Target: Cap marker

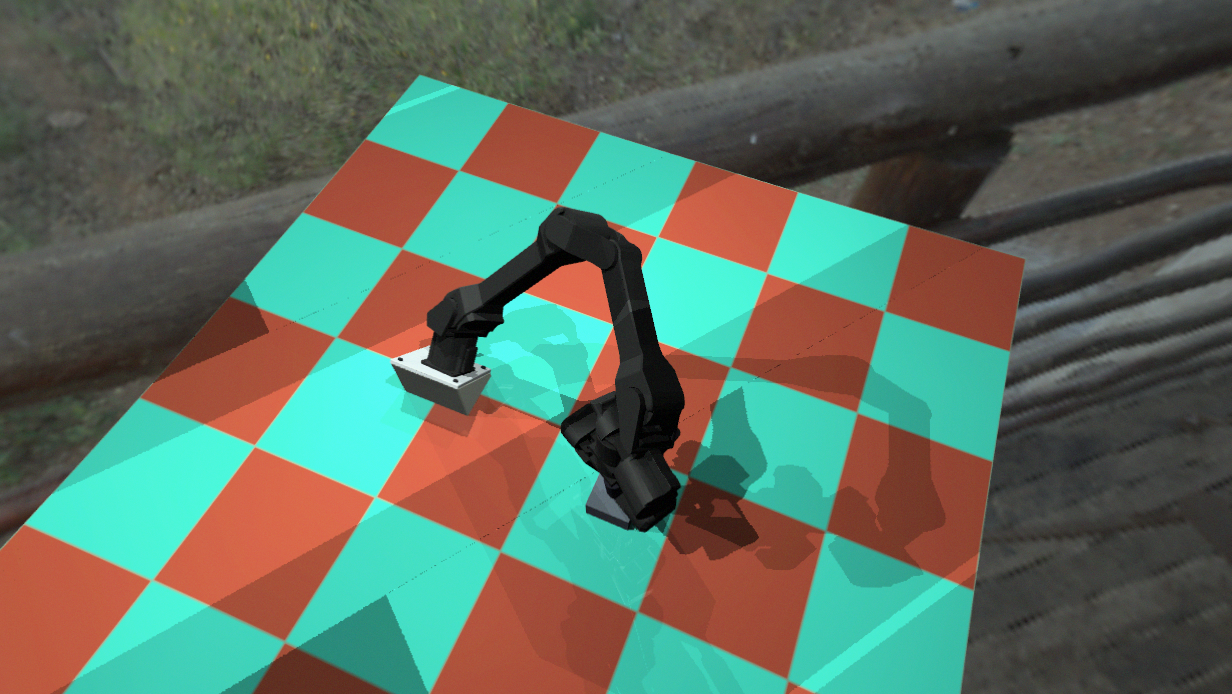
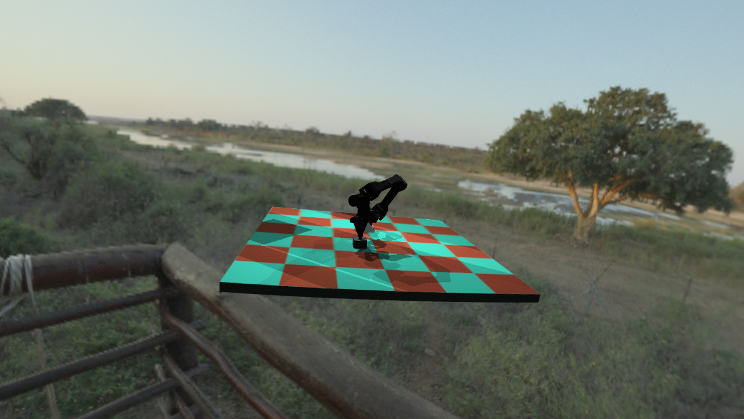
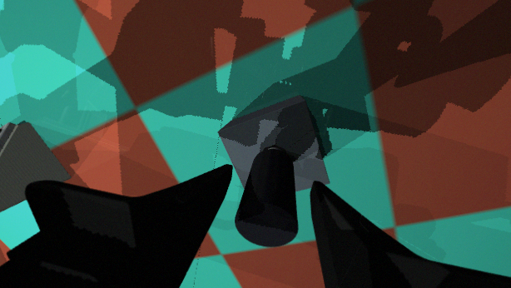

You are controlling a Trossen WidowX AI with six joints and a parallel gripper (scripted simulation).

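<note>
My gripper tip is 10 mm below the marker cap. From my gripper tip the other things lie so: grey holder block (50 mm below).
</note>
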